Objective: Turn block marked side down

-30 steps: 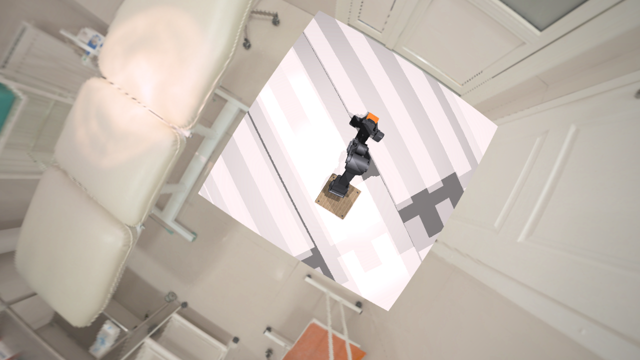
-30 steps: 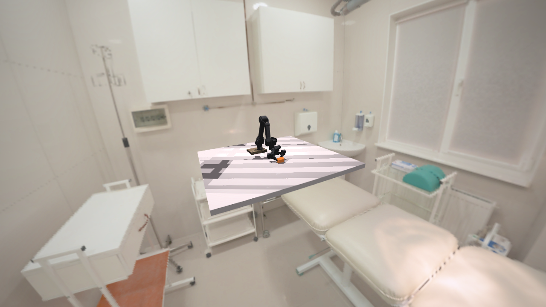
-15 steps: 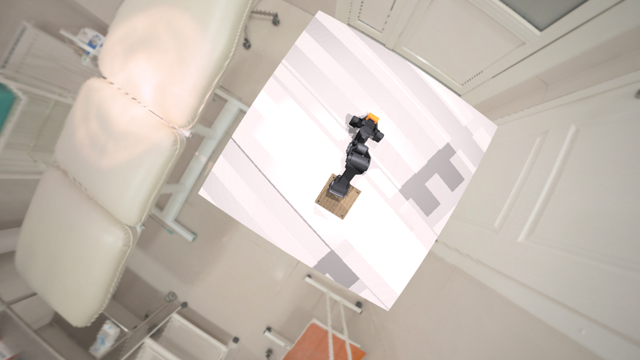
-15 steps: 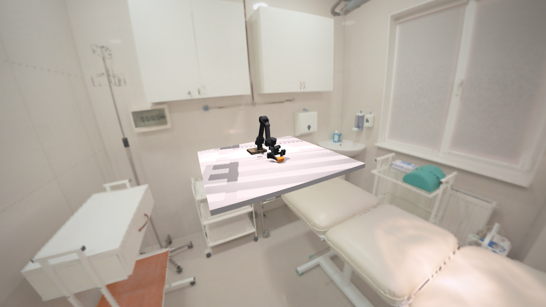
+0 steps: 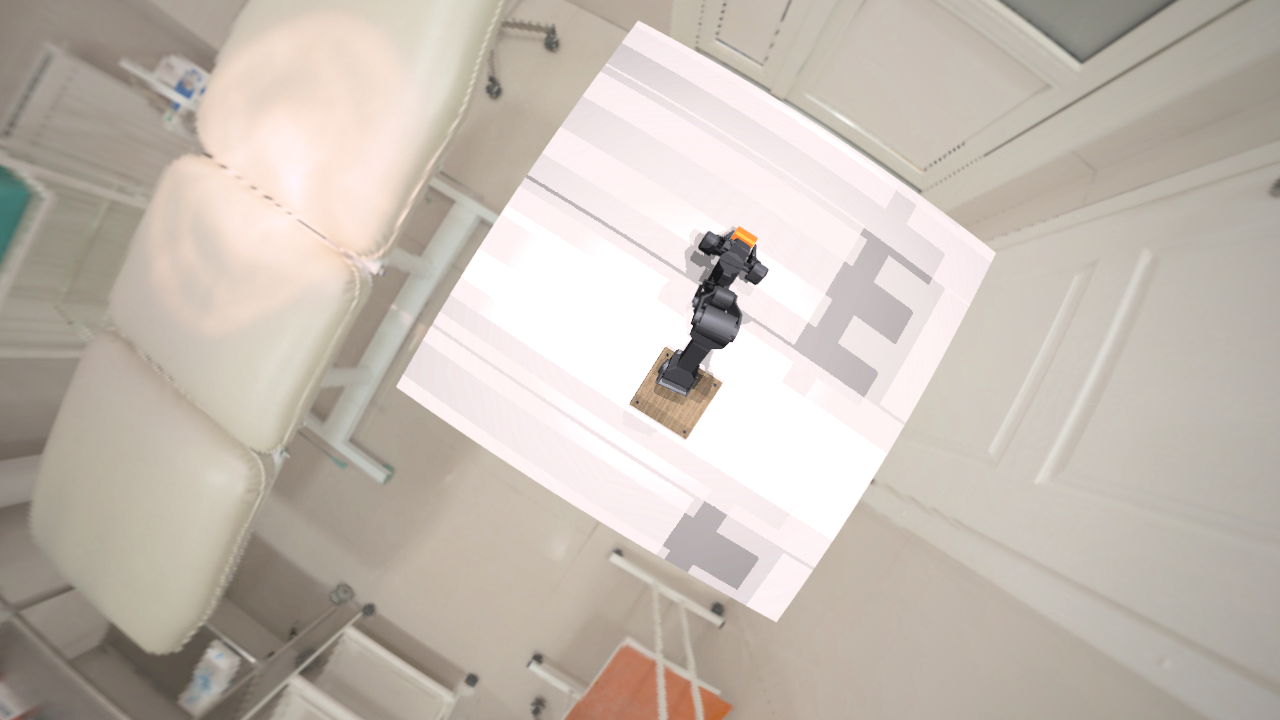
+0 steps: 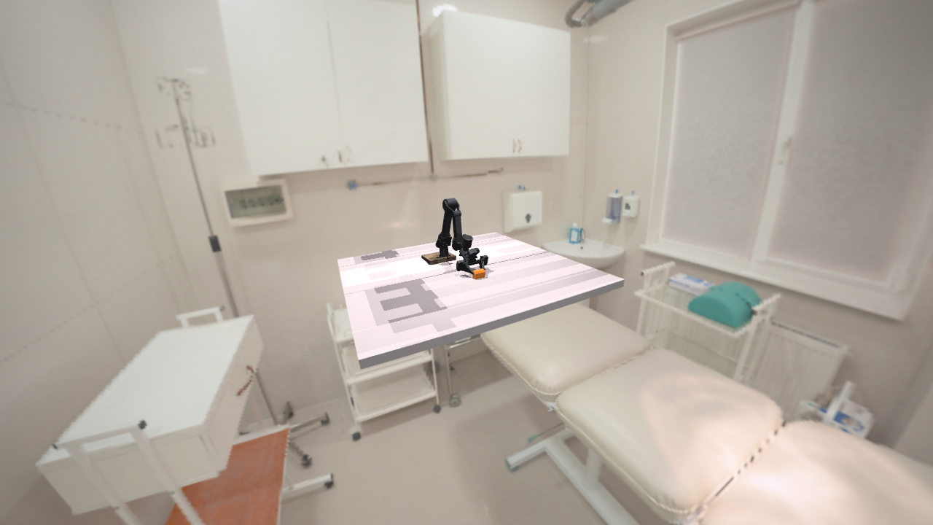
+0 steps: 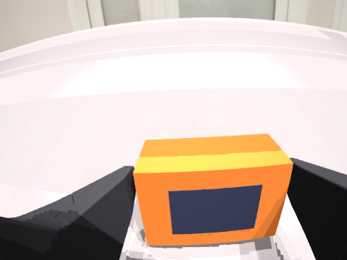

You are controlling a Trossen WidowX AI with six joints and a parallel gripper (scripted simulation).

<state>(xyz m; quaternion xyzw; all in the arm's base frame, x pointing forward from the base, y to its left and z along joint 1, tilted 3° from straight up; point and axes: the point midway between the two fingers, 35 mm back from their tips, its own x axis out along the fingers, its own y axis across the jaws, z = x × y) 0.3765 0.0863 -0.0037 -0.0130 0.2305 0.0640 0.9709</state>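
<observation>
Right now my gripper tip is 1 cm past the orange block and 1 cm above it.
</observation>
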